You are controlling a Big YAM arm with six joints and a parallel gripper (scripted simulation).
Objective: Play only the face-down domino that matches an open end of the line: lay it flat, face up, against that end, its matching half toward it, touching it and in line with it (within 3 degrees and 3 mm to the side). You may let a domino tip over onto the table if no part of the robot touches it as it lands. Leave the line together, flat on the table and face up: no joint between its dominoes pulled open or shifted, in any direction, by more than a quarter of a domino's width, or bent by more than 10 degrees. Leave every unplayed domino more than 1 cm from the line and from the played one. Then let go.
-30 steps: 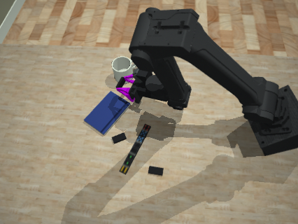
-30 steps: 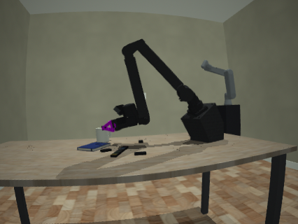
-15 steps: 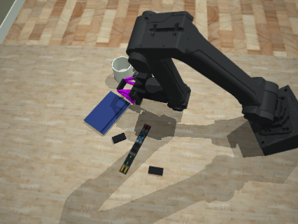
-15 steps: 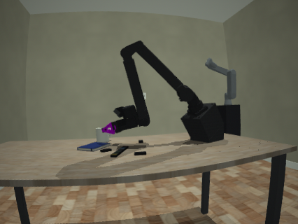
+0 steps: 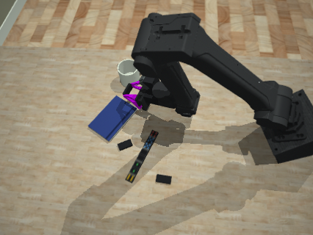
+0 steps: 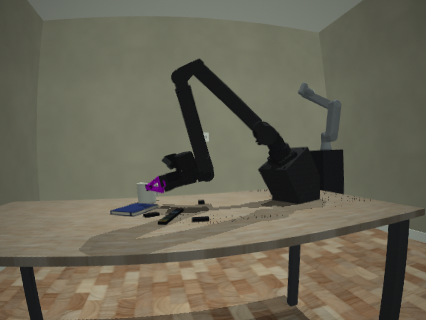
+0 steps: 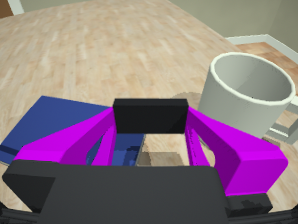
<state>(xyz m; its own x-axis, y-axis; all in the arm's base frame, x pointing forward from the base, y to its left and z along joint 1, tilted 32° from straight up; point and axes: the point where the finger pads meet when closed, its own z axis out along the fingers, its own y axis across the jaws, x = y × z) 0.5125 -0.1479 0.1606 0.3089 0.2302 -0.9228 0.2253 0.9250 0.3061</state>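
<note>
The black domino lies right at my hand. The rest, counted from my hand: white mug: 110 mm to the right, 40 mm below, 20 mm ahead; blue book: 80 mm to the left, 80 mm below, 60 mm ahead.
</note>
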